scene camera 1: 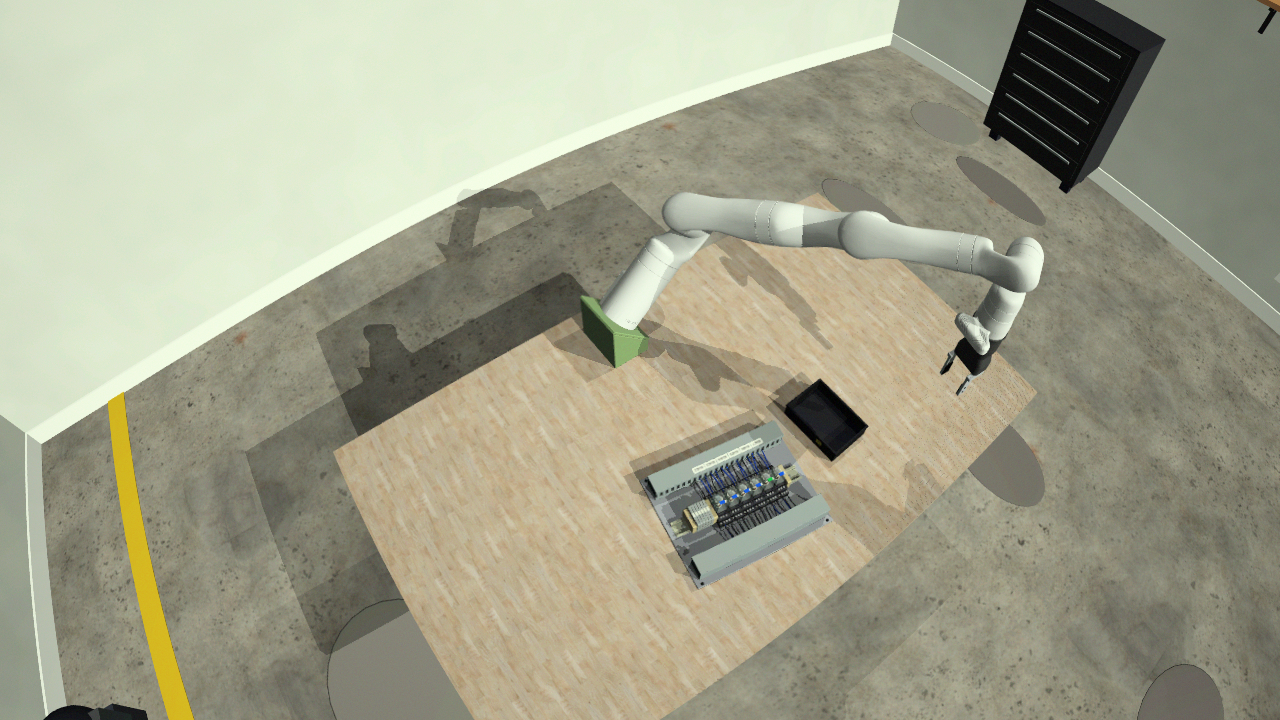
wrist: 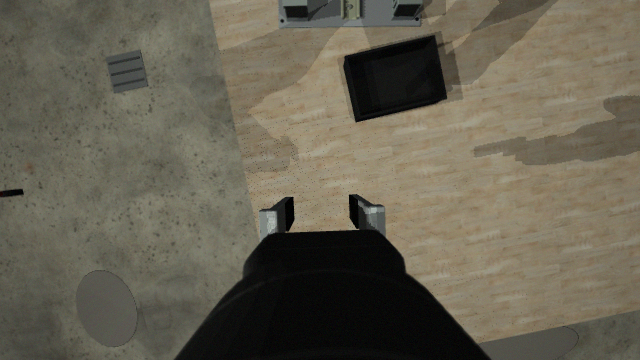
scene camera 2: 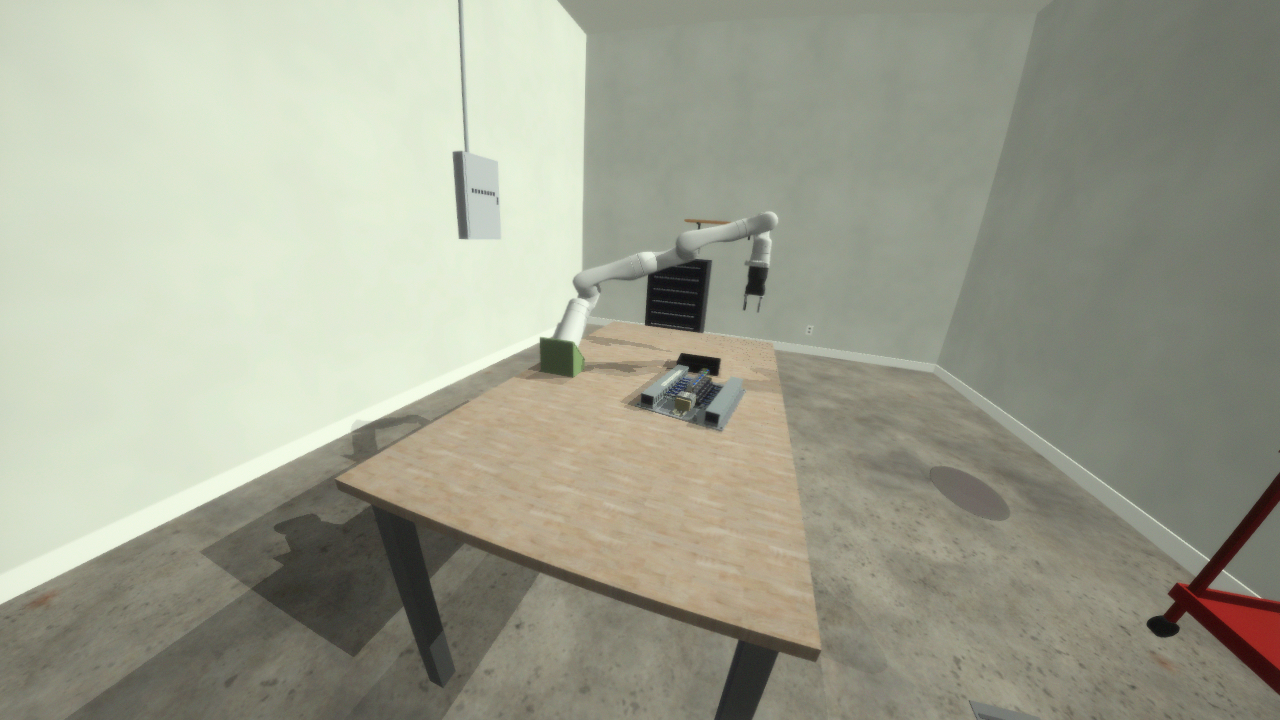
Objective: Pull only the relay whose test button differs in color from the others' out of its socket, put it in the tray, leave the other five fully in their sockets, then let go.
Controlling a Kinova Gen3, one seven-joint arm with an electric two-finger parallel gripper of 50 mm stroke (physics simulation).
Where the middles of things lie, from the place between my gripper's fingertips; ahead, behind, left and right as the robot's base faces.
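Scene:
There is a grey relay panel (scene camera 1: 669, 508), and my hand is 450 mm to the left of it. The hand is also 120 mm beyond the panel, and 220 mm above it.

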